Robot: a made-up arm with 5 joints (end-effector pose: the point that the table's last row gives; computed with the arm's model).
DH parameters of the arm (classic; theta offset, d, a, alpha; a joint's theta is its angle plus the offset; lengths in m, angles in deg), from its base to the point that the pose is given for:
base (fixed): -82.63 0 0.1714 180
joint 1: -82.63 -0.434 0.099 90
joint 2: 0 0.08 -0.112 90
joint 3: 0 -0.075 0.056 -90
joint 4: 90 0.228 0.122 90
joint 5: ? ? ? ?
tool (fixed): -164.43 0.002 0 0
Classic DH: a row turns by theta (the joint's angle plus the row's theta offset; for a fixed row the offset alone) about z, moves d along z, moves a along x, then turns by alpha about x.
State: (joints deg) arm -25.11 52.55 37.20 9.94 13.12
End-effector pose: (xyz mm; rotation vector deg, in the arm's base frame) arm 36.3 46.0 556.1 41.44 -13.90 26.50
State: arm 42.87 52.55 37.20 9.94 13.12
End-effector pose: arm 227.6 -102.3 556.1 26.86 -35.05 -38.18
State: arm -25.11 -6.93 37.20 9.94 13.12
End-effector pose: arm -61.4 0.2 500.9 51.03 -71.93 42.39
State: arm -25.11 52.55 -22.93 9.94 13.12
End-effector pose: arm 113.6 3.8 488.1 -11.13 -32.55 2.32
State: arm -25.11 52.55 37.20 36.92 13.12
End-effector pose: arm 28.4 87.0 496.7 28.42 9.30 34.20
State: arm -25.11 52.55 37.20 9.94 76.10
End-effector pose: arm -65.5 -179.5 336.6 42.84 9.85 -33.43
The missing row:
joint 5: 15.57 0 -0.3166 180
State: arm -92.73 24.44 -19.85 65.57 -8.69
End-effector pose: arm -170.6 76.7 369.8 -6.65 -5.98 83.16
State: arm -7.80 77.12 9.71 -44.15 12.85
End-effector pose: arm 95.3 -11.5 616.2 19.80 -54.26 -7.34
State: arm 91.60 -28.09 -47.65 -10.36 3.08
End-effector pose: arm 169.7 -223.1 520.3 -131.72 -74.86 -90.74
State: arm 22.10 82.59 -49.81 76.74 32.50
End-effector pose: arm 49.7 -217.8 452.7 -48.90 66.30 -80.98
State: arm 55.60 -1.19 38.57 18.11 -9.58
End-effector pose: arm 245.5 40.8 539.9 -17.39 -70.75 -5.95
